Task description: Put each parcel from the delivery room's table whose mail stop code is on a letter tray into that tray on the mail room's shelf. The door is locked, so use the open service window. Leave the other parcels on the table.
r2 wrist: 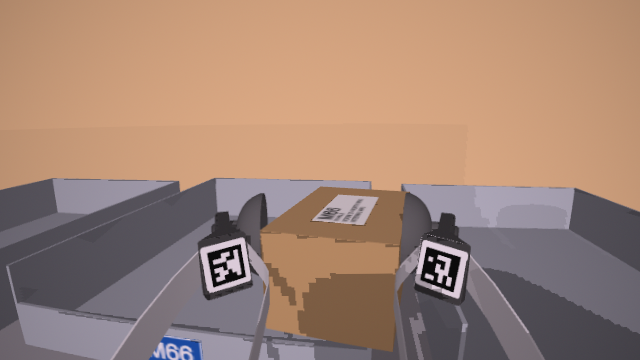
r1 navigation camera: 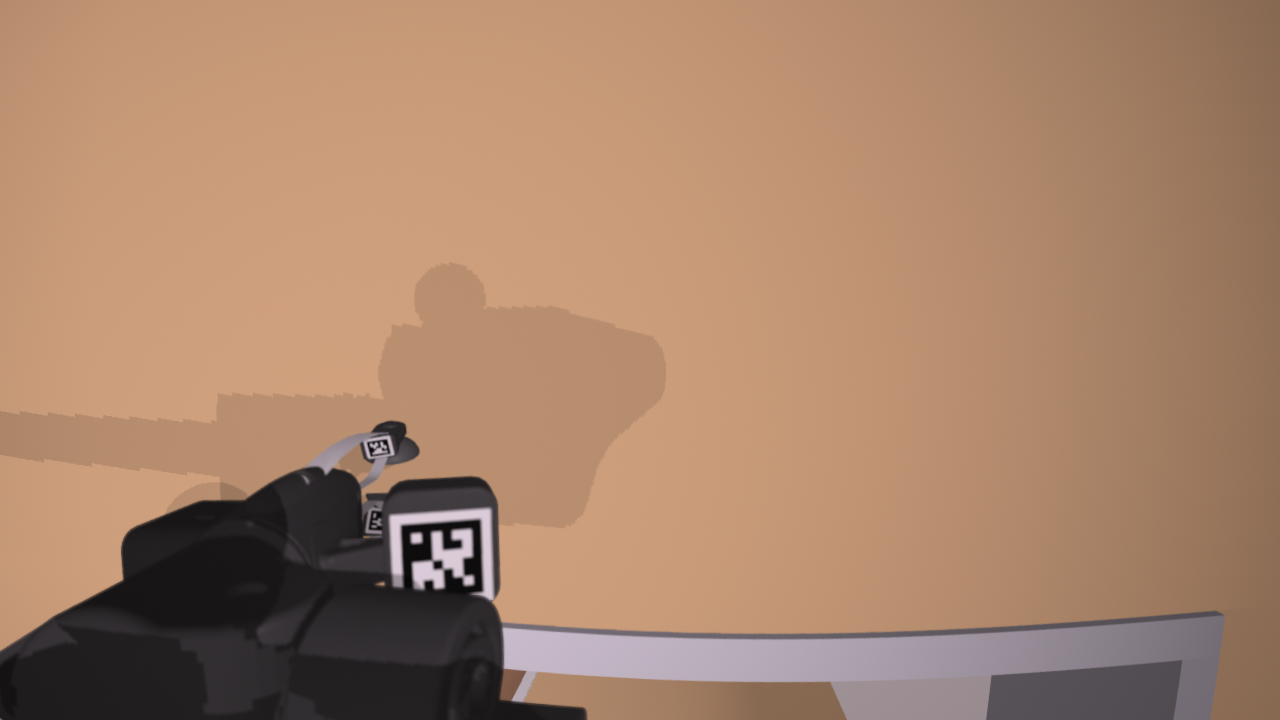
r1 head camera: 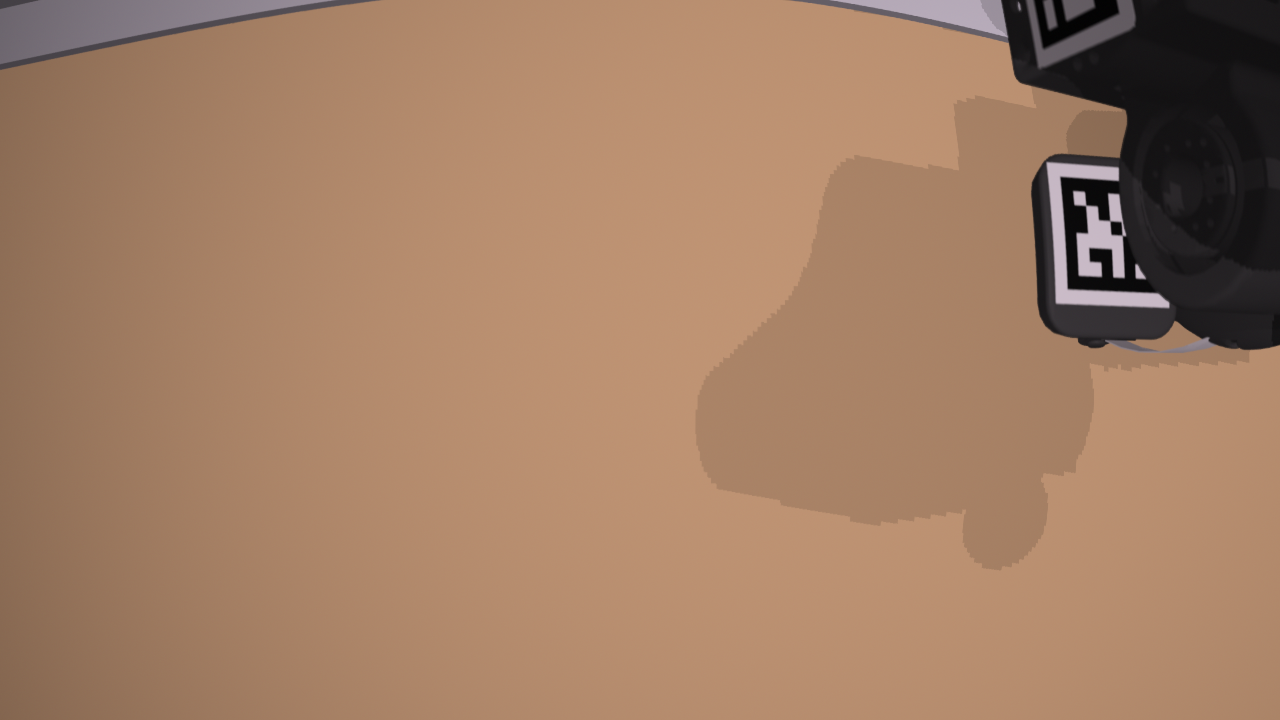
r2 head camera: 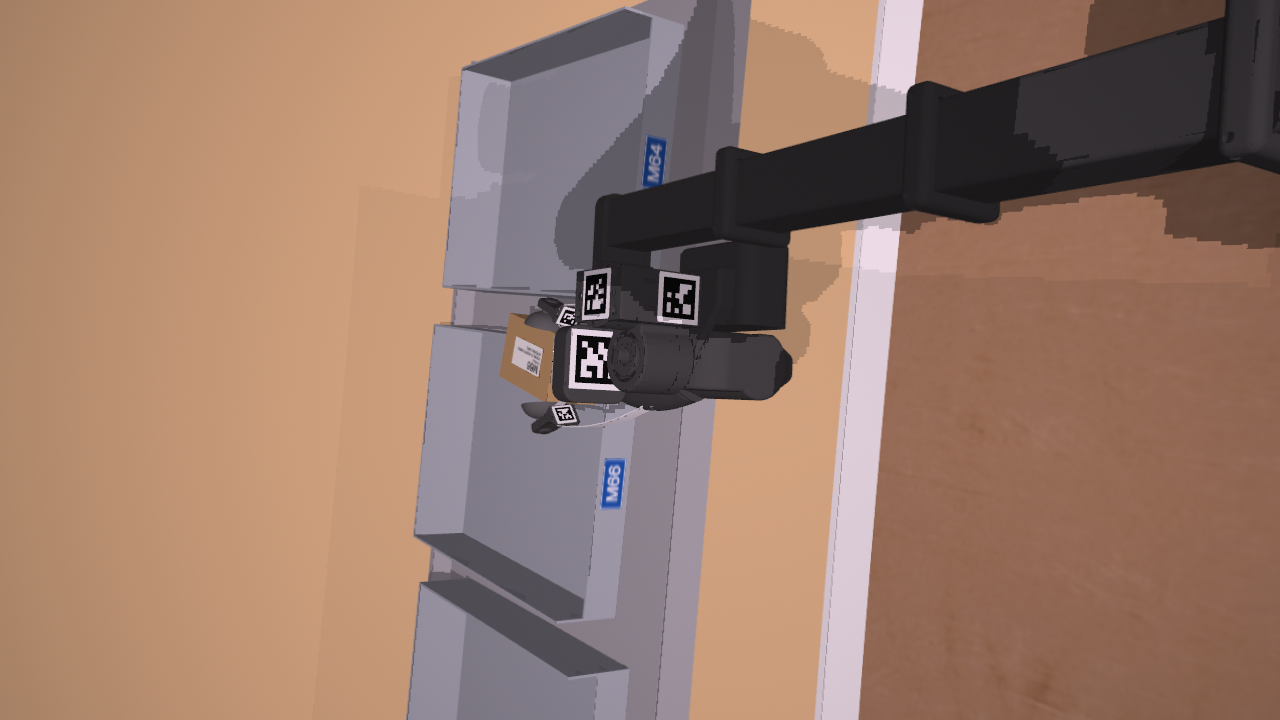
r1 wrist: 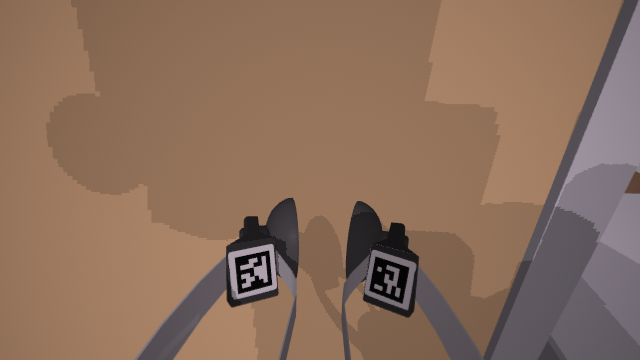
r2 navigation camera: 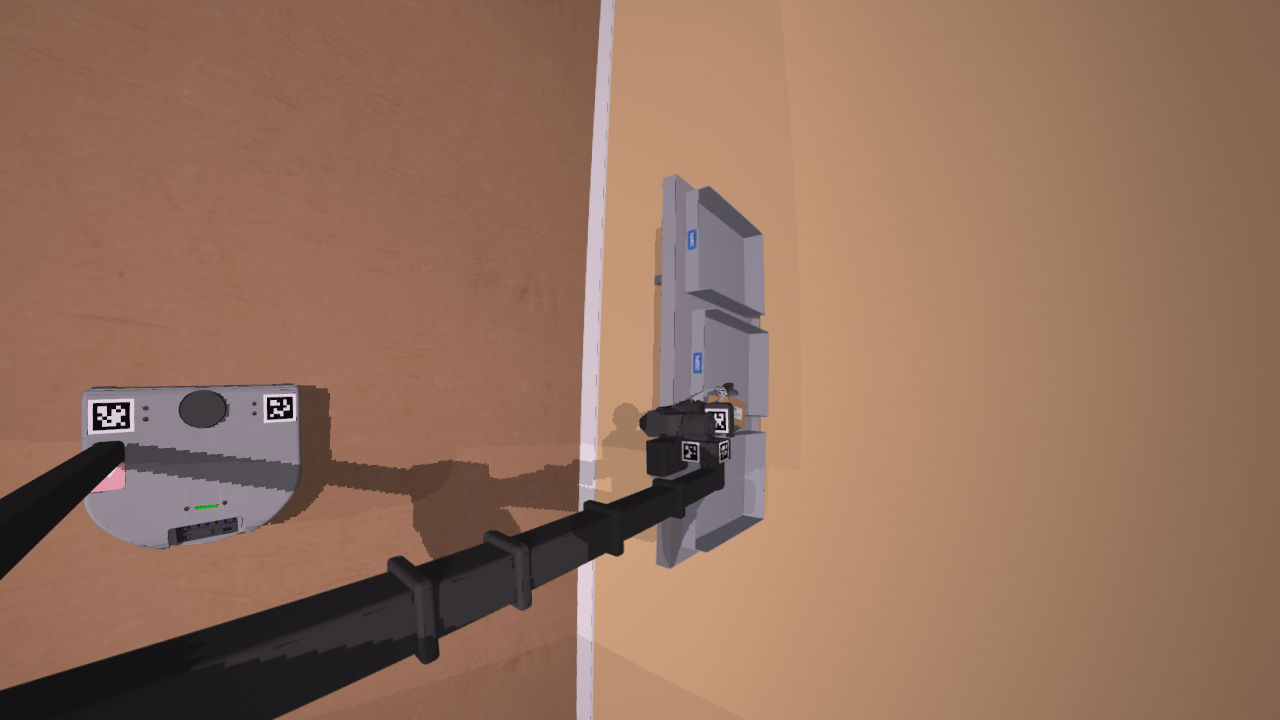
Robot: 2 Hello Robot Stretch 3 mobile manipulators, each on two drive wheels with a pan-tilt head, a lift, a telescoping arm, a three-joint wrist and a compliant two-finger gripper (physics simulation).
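r2's gripper [r2 head camera: 538, 364] [r2 wrist: 334, 220] is shut on a brown parcel [r2 head camera: 526, 356] [r2 navigation camera: 739, 411] [r2 wrist: 350, 270], whose small label appears to read M66. It holds the parcel upright over the right part of the M66 tray [r2 head camera: 528, 483] [r2 navigation camera: 733, 344] [r2 wrist: 170, 290], near the M64 tray [r2 head camera: 572, 134] [r2 navigation camera: 742, 501] [r2 wrist: 530, 250]. The height above the tray floor is hard to tell. A third grey tray [r2 head camera: 501, 653] [r2 navigation camera: 729, 250] stands beyond M66; its code is unreadable. r1's gripper [r1 navigation camera: 386, 483] [r1 wrist: 322, 240] is open, with a narrow gap between its fingertips. The delivery table does not show.
The trays stand on a grey shelf [r2 head camera: 662, 555] [r2 navigation camera: 671, 223]. A white strip [r2 head camera: 850, 447] [r2 navigation camera: 590, 313] runs between it and the brown floor [r2 head camera: 1074, 447]. A grey robot base [r2 navigation camera: 192, 465] stands left in r2's navigation view. A pale frame [r1 navigation camera: 760, 658] [r1 wrist: 600, 75] lies beside r1's gripper.
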